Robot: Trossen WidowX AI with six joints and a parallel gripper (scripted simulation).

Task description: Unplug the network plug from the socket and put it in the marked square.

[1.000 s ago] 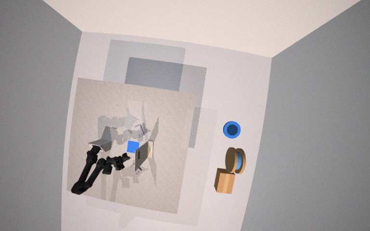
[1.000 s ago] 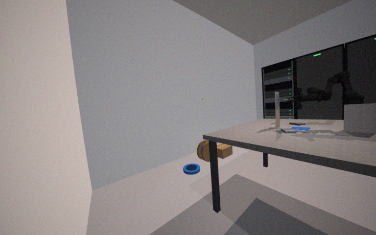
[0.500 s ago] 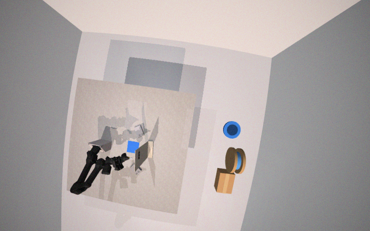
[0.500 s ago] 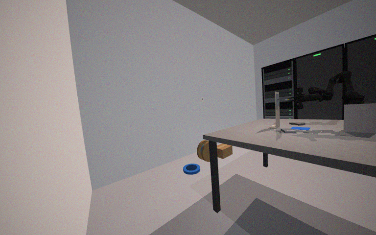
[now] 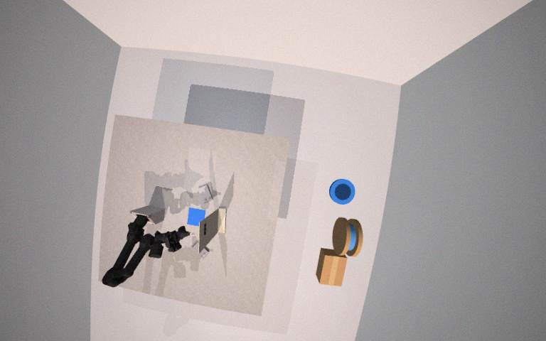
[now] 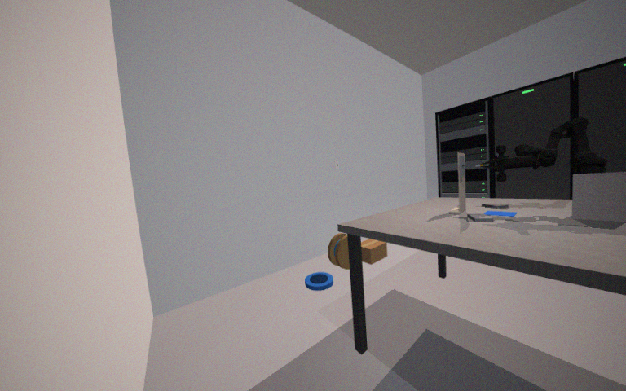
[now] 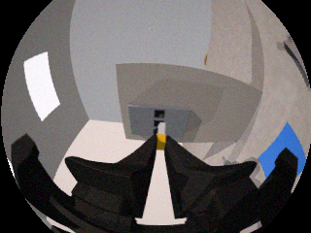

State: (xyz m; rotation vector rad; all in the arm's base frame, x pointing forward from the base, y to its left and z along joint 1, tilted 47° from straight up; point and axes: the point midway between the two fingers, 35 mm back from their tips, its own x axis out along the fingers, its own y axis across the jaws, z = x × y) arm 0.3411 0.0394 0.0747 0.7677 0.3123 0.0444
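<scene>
The blue marked square lies 26 cm below my gripper tip, 8 cm behind it and 1 cm to the left of it. Round my gripper tip: upright panel: 10 cm below, 9 cm ahead, 3 cm to the left; then network plug: 1 cm ahead.
</scene>
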